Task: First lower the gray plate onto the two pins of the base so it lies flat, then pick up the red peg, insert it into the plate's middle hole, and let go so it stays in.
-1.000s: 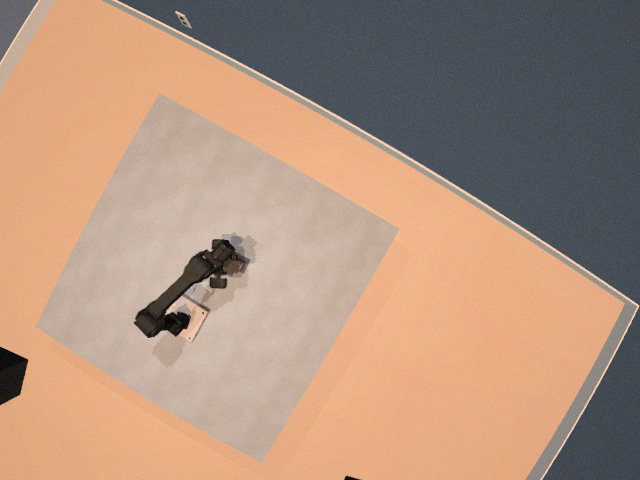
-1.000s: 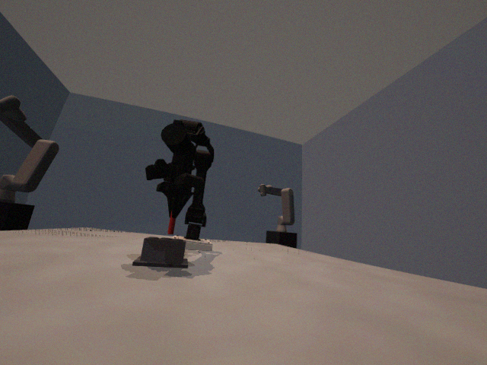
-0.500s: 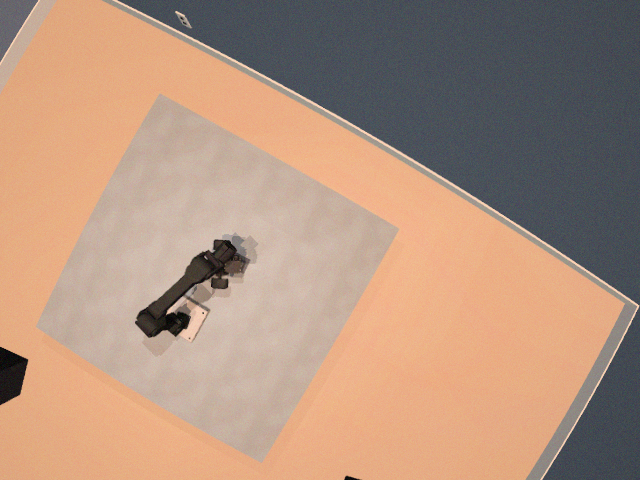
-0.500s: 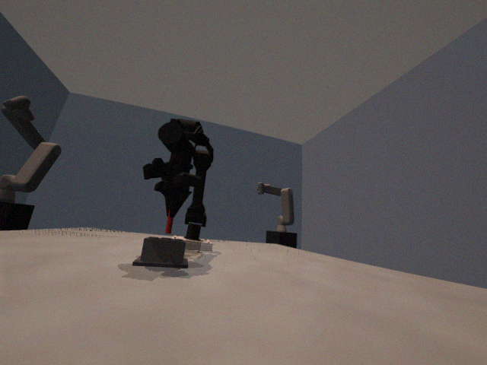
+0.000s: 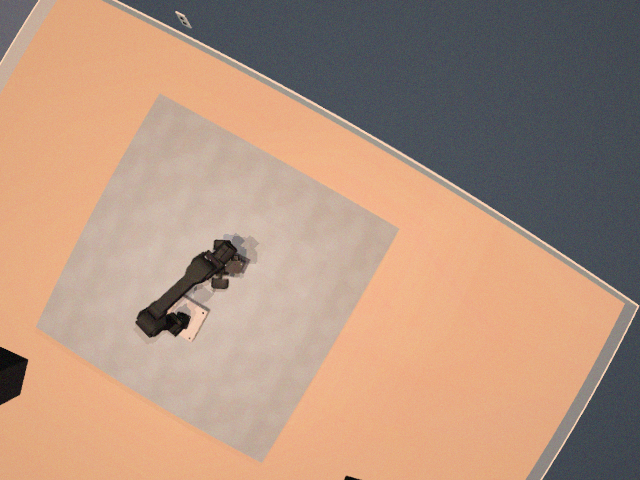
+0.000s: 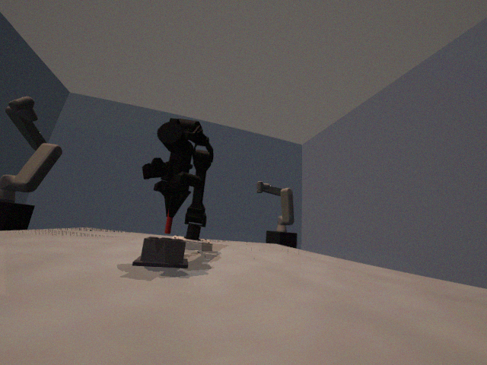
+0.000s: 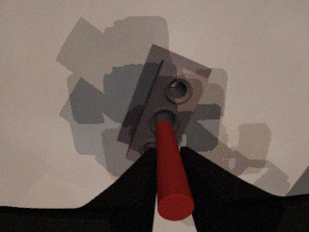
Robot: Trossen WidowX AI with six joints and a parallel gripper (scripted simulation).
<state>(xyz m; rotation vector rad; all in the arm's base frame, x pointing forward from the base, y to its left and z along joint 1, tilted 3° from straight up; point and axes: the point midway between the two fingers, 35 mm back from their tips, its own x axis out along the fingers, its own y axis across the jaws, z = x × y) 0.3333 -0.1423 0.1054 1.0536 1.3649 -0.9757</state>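
My gripper tip is right at the red peg. Also, from my gripper tip: flat base: 10 cm below; then gray plate: 7 cm below.
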